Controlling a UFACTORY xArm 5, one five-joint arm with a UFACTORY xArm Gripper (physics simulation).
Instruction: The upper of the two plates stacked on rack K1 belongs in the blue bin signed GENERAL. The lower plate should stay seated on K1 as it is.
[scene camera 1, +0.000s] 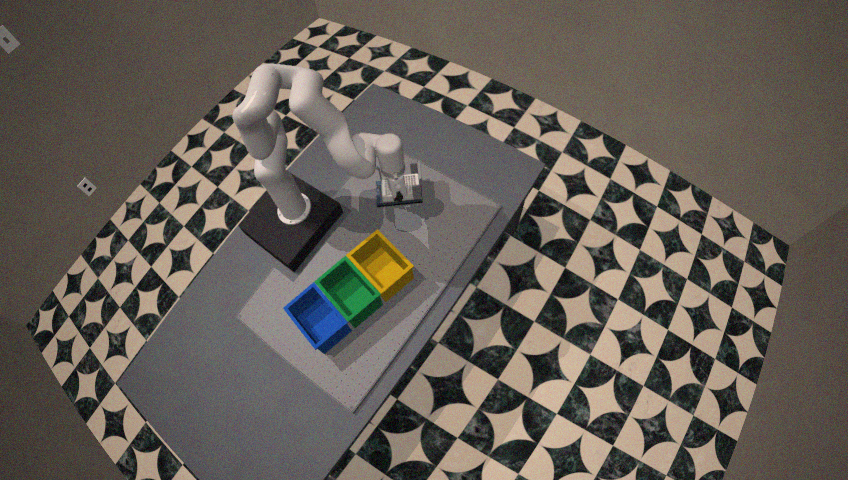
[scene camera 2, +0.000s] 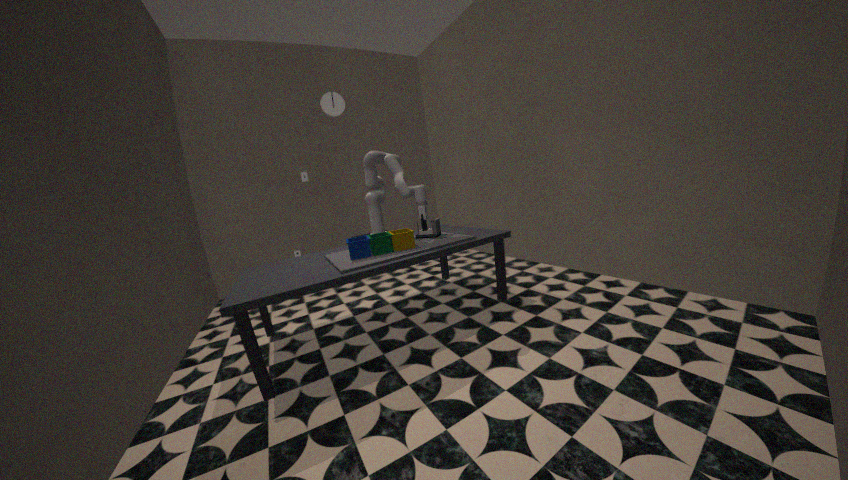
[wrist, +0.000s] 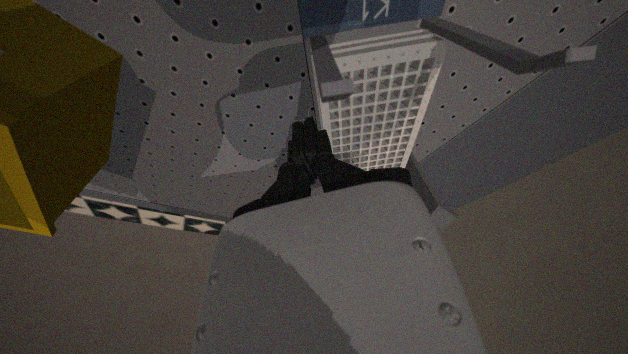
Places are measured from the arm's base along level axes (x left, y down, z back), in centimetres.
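Where they show: gripper, fingertip midpoint: (scene camera 1: 398, 198) (scene camera 2: 425, 230) (wrist: 309, 133); arm's base at its link origin: (scene camera 1: 294, 209).
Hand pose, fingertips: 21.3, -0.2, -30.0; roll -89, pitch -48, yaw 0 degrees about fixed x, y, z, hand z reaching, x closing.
Each offset is from my fingertips to the top centre of the thing, as dx, dy, dz. "spot": to the spot under its first point. Level surfaces: height alone.
The upper plate {+4.9, +0.1, +2.3} (scene camera 1: 411, 179) (wrist: 376, 99) is pale with a grid of wells and sits on the lower plate, whose layered edge shows in the wrist view, at rack K1 {+4.6, -6.7, +2.9} (scene camera 1: 410, 201) (scene camera 2: 427, 236) (wrist: 330, 15). The rack has a blue label face and grey angled guides. My gripper (scene camera 1: 399, 196) (scene camera 2: 424, 224) (wrist: 309, 133) is shut and empty. In the wrist view its black tips appear beside the plates' long edge, on the yellow bin's side; any contact cannot be told. The blue bin {spot: -50.7, +1.6, -9.5} (scene camera 1: 334, 340) (scene camera 2: 359, 247) stands at the end of the bin row, with no plate visible inside. Its sign is not readable.
The green bin {-35.7, -4.7, -5.4} (scene camera 1: 365, 310) (scene camera 2: 381, 243) adjoins the blue bin, and the yellow bin (scene camera 1: 396, 284) (scene camera 2: 403, 239) (wrist: 82, 110) stands nearest the rack. The bins and rack stand on a pale perforated board {dy +5.3} (scene camera 1: 357, 386). The arm's black base (scene camera 1: 264, 234) is beside them.
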